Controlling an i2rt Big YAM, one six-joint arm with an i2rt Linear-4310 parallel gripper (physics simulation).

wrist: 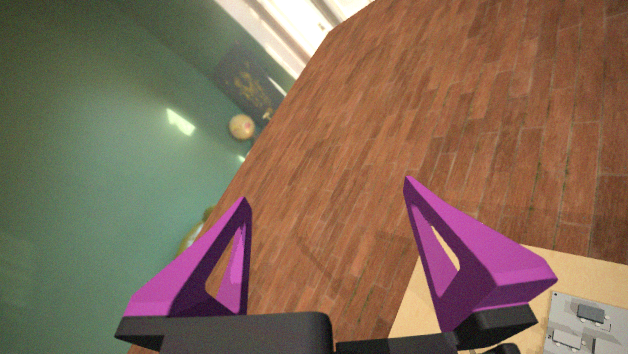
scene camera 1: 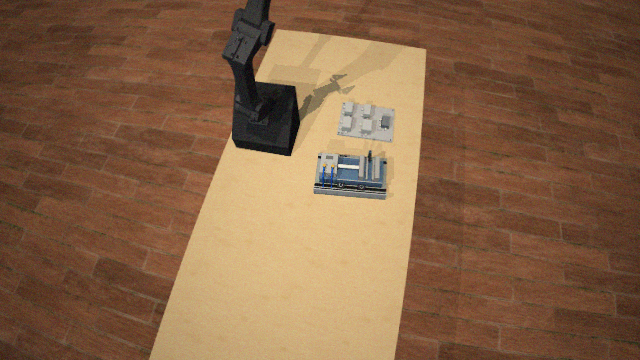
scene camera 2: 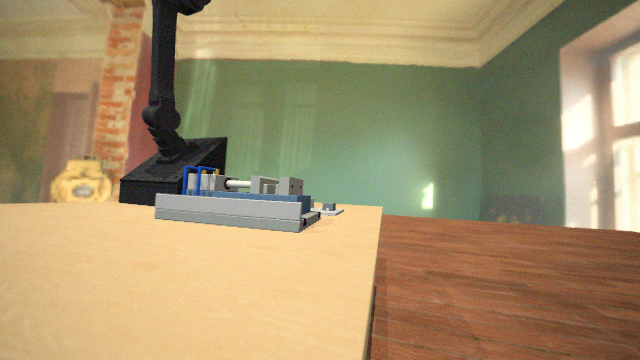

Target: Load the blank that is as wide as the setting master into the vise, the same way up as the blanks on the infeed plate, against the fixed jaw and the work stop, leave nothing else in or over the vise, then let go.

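Frame: origin at the arm's base, x up, y back, z right, level; centimetres.
Seen in the pictures: gripper, fingertip midpoint: (wrist: 324, 193); arm's base, link origin: (scene camera 1: 260, 109) (scene camera 2: 178, 154).
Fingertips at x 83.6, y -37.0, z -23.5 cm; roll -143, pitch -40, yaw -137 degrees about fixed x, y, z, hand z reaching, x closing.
Pixels of each thing's top centre, then the offset from my fingertips to it. "*": a spot on its surface instead. Level surfaces: height alone.
- infeed plate, top centre: (wrist: 587, 345) (scene camera 1: 366, 121) dz +8.9, dx -100.8, dy -7.6 cm
- blank, top centre: (wrist: 610, 350) (scene camera 1: 367, 124) dz +13.4, dx -97.2, dy -8.0 cm
- dark grey block, top centre: (scene camera 2: 329, 202) (wrist: 591, 312) (scene camera 1: 385, 120) dz +8.7, dx -98.3, dy -16.4 cm
- vise, top centre: (scene camera 2: 250, 175) (scene camera 1: 352, 165) dz +38.7, dx -91.7, dy -4.7 cm
- dark upright piece, surface spot: (scene camera 1: 370, 156) * dz +33.0, dx -92.1, dy -11.4 cm
- small grey piece, surface spot: (scene camera 2: 269, 189) * dz +41.5, dx -94.7, dy -11.4 cm
- pale table, surface height: dx -101.7 cm
My gripper (wrist: 324, 193) is open, its purple fingers wide apart with nothing between them. It is high up and outside both scene views. The infeed plate (scene camera 1: 380, 136) (wrist: 562, 306) carries several light grey blanks, among them one blank (scene camera 1: 366, 125) at the near side, and a dark grey block (scene camera 1: 385, 121) (wrist: 591, 314), which looks like the setting master. The blanks' widths are too small to compare. The vise (scene camera 1: 350, 193) (scene camera 2: 227, 205) has two upright grey jaws at its right part. A dark upright piece (scene camera 1: 370, 156) stands by the jaw gap. A small grey piece (scene camera 2: 269, 189) shows between the jaws; I cannot tell what it is.
The black arm base (scene camera 1: 265, 125) (scene camera 2: 150, 192) stands left of the plate and vise. Blue tubes (scene camera 1: 328, 176) (scene camera 2: 192, 180) rise at the vise's left end. The pale table (scene camera 1: 300, 260) (scene camera 2: 175, 280) ends just right of the plate and vise.
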